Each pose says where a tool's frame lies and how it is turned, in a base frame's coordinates. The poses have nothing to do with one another.
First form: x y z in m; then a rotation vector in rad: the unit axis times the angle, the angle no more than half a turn.
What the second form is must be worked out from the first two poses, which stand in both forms.
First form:
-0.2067, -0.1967, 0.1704, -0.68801, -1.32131, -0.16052
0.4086, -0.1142, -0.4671, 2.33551, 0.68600, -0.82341
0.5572, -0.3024, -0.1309, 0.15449, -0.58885, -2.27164
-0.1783, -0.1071, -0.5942, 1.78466, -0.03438, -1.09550
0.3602, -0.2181, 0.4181, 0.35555, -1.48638, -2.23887
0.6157, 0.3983, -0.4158, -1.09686, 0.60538, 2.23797
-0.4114, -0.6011, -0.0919, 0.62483, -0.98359, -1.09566
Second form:
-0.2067, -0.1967, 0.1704, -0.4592, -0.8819, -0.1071, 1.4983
0.4086, -0.1142, -0.4671, 0.9089, 0.2670, -0.3204, 2.5697
0.5572, -0.3024, -0.1309, 0.0657, -0.2504, -0.9659, 2.3518
-0.1783, -0.1071, -0.5942, 0.8521, -0.0164, -0.5231, 2.0944
0.3602, -0.2181, 0.4181, 0.1312, -0.5483, -0.8259, 2.7108
0.6157, 0.3983, -0.4158, -0.4277, 0.2360, 0.8726, 2.5648
-0.4114, -0.6011, -0.0919, 0.3906, -0.6149, -0.6850, 1.5995

